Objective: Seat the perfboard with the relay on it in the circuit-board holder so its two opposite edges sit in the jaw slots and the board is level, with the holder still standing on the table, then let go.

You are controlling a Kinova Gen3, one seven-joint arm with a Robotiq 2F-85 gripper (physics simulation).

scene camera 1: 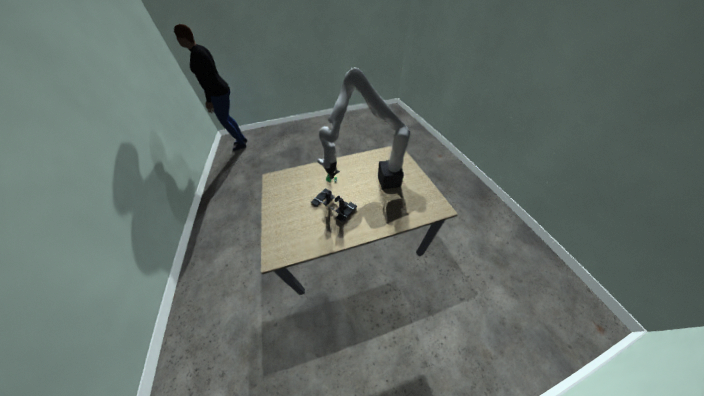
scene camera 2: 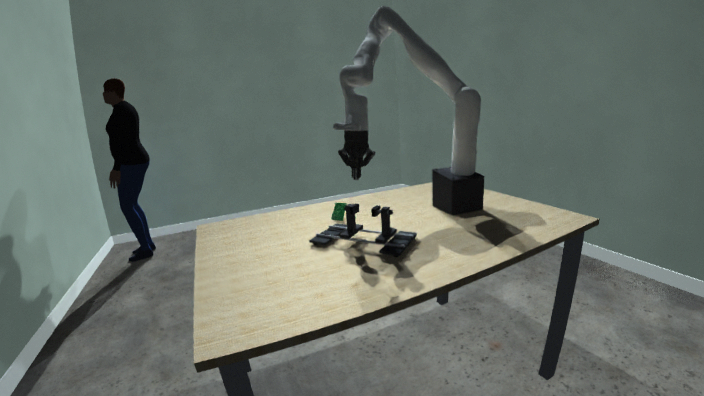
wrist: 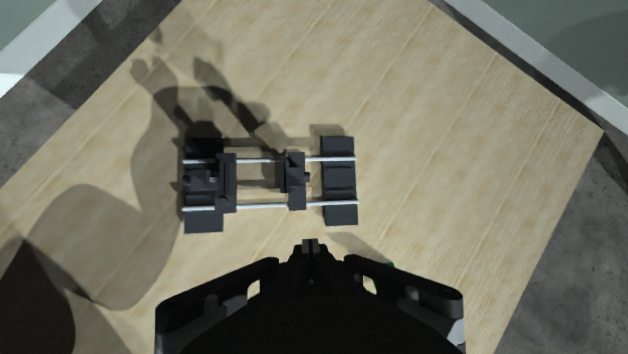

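Observation:
The green perfboard stands tilted behind the left end of the holder, outside its jaws. In the wrist view a green sliver of the perfboard shows past my right finger linkage; the rest is hidden. The relay cannot be made out. The black circuit-board holder stands on the table, its left jaw post and right jaw post upright with a gap between them and no board in it. My gripper is shut and empty, pointing down, above the table behind the holder.
The wooden table carries the black robot base, right of the holder. Two metal rods join the holder's feet. A person stands on the floor beyond the table, to the left.

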